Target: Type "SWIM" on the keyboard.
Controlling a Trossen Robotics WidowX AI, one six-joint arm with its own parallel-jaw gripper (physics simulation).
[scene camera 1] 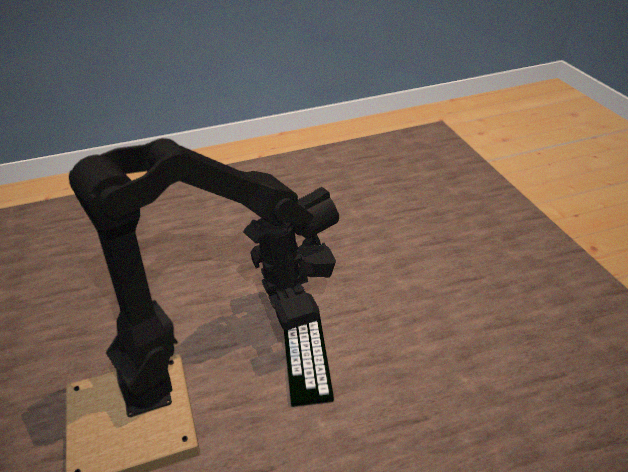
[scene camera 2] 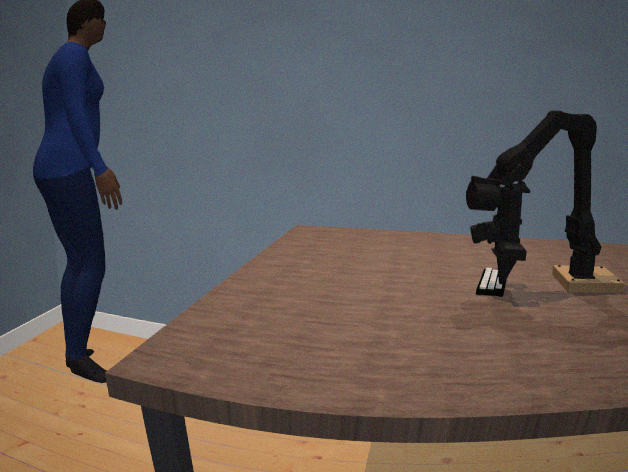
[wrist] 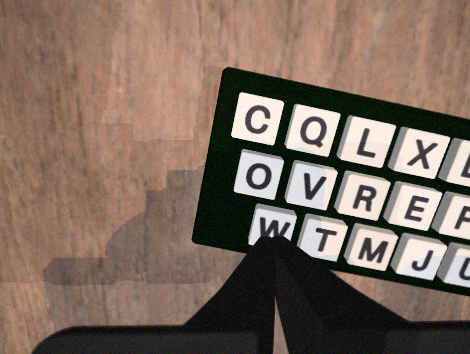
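Where they show: gripper, fingertip midpoint: [scene camera 2: 501, 283] [wrist: 271, 248]; arm's base, origin of the base link: [scene camera 1: 147, 393] [scene camera 2: 581, 275].
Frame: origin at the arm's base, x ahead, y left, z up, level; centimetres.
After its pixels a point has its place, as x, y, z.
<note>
A dark keyboard [scene camera 1: 299, 395] @[21.7, -7.9, -1.3] [scene camera 2: 485, 292] @[28.8, 9.6, -1.8] [wrist: 215, 220] @[25.6, 9.5, -1.3] with white letter keys in three rows lies flat on the table. In the wrist view the W key [wrist: 272, 223] @[25.6, 7.5, -0.8] is at the near left, with the T key [wrist: 325, 240] @[24.9, 5.6, -0.8] and the M key [wrist: 371, 250] @[24.5, 3.9, -0.8] to its right. My gripper [scene camera 2: 502, 280] @[24.9, 7.5, -0.4] [wrist: 271, 248] @[24.9, 7.5, -0.4] is shut and empty, pointing down. Its tips cover the lower part of the W key; whether they touch it or press it down I cannot tell. In scene camera 1 the S key [scene camera 1: 317, 350] @[27.2, -1.0, -0.8] and the I key [scene camera 1: 323, 389] @[25.4, -8.5, -0.8] show in the right-hand row.
The arm stands on a light wooden base board [scene camera 1: 131, 441] @[-3.1, -7.3, 0.0] [scene camera 2: 593, 287] @[-1.6, 6.4, -1.3] on the brown table [scene camera 1: 456, 329] @[51.5, -4.0, -2.6] [scene camera 2: 329, 345] @[58.0, 40.2, -2.6]. A person in blue [scene camera 2: 73, 116] stands beyond the table's far left side in scene camera 2. The arm's shadow falls beside the keyboard.
</note>
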